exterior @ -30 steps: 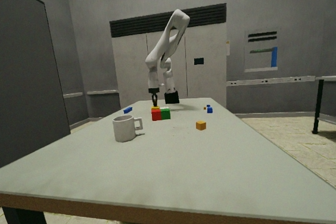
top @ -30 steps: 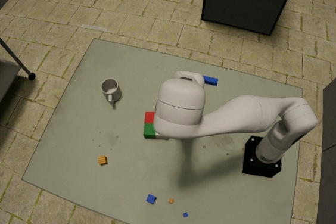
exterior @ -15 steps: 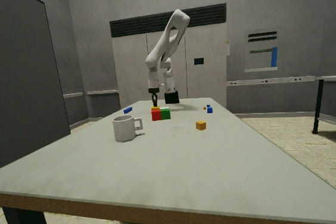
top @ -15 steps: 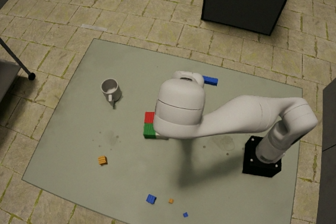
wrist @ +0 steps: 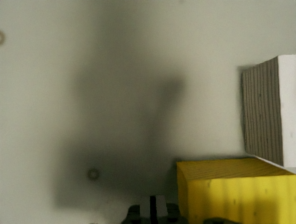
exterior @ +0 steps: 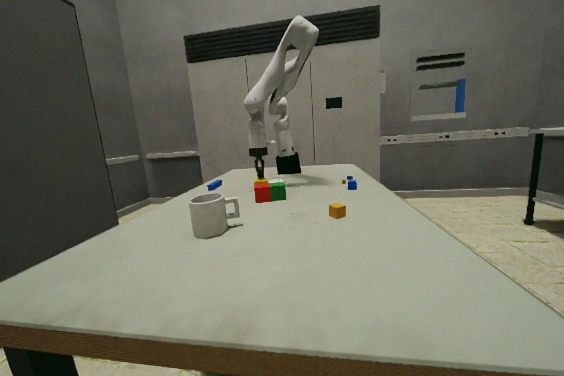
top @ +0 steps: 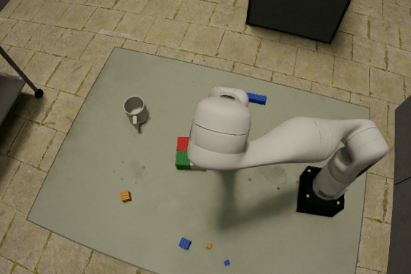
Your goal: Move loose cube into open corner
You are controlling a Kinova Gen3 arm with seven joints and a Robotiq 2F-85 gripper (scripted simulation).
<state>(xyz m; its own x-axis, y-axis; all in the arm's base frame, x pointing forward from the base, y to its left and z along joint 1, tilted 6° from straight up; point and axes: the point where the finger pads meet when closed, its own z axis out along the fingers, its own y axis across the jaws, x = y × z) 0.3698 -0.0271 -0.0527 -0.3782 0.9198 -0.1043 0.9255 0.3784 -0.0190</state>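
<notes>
Now: hand 80 mm to the right of the white cube, 60 mm short of it and 10 mm above it. Also, from my hand: green cube: 110 mm ahead, 100 mm to the left, 10 mm below; yellow cube: 40 mm ahead, 20 mm to the left, 10 mm below; red cube: 130 mm ahead, 60 mm to the left, 10 mm below.
</notes>
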